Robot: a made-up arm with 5 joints. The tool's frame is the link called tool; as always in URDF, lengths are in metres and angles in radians. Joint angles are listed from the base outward. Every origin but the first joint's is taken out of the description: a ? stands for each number. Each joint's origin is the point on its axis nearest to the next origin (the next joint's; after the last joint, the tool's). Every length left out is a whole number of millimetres.
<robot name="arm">
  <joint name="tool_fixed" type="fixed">
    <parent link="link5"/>
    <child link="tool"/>
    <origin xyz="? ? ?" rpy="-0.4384 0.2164 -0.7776"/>
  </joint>
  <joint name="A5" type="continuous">
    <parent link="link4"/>
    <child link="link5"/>
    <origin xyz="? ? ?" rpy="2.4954 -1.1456 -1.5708"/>
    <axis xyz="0 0 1"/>
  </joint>
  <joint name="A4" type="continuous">
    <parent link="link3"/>
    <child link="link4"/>
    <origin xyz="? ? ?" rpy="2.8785 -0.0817 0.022"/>
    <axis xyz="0 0 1"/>
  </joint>
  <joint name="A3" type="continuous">
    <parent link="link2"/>
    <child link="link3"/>
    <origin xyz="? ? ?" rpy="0.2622 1.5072 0"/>
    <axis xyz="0 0 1"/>
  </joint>
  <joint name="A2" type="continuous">
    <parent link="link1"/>
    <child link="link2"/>
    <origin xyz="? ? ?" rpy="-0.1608 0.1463 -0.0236"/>
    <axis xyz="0 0 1"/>
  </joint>
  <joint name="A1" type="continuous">
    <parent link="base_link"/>
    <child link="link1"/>
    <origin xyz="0.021 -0.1 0.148" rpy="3.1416 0 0"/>
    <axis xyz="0 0 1"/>
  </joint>
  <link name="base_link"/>
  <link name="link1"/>
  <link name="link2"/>
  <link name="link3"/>
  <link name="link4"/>
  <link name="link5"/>
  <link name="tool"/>
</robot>
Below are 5 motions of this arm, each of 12 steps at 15 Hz.
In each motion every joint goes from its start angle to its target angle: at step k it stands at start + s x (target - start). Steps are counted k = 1, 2, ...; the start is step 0. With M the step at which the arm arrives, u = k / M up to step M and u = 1 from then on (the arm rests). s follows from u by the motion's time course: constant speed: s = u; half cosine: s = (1 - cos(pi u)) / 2; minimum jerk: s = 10 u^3 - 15 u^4 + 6 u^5.
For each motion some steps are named. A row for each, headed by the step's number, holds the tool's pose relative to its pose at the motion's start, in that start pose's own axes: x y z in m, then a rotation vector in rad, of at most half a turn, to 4 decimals.
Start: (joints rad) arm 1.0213 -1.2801 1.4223 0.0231 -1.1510
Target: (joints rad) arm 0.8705 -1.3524 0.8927 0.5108 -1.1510
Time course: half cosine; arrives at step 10
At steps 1, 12:
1: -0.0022 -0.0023 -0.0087 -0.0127 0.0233 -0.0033
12: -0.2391 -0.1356 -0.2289 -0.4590 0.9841 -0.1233

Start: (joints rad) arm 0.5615 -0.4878 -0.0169 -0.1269 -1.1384
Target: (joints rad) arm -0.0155 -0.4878 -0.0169 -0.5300 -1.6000
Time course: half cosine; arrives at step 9
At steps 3, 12:
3: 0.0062 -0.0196 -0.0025 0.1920 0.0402 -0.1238
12: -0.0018 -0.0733 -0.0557 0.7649 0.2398 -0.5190

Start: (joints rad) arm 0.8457 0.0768 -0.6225 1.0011 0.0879
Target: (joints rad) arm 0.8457 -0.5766 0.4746 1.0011 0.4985
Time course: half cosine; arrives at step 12
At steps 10, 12:
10: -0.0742 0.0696 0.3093 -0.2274 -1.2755 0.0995
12: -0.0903 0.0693 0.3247 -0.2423 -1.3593 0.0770

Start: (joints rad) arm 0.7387 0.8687 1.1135 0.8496 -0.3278
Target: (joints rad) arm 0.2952 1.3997 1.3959 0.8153 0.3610
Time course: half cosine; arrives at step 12
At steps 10, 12:
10: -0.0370 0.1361 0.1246 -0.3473 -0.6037 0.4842
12: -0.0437 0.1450 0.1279 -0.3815 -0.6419 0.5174

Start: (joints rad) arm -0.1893 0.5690 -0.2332 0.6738 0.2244
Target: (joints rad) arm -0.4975 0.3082 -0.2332 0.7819 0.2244
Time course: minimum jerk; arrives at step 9
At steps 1, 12:
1: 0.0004 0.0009 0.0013 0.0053 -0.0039 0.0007
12: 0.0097 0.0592 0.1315 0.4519 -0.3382 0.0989

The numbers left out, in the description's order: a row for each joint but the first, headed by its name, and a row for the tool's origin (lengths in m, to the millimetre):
tool: 0.203 -0.181 0
A5: 0.171 0.153 0
A4: -0.052 0.06 0
A3: -0.049 -0.016 0
A2: 0.005 -0.013 0

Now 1 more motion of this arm.
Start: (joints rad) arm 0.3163 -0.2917 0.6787 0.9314 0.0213
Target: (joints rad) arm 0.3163 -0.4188 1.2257 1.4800 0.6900
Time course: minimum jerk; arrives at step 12
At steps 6, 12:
6: -0.0148 0.0824 0.0332 0.0230 -0.1683 0.2039
12: -0.0413 0.1596 0.0729 0.0329 -0.3697 0.4020

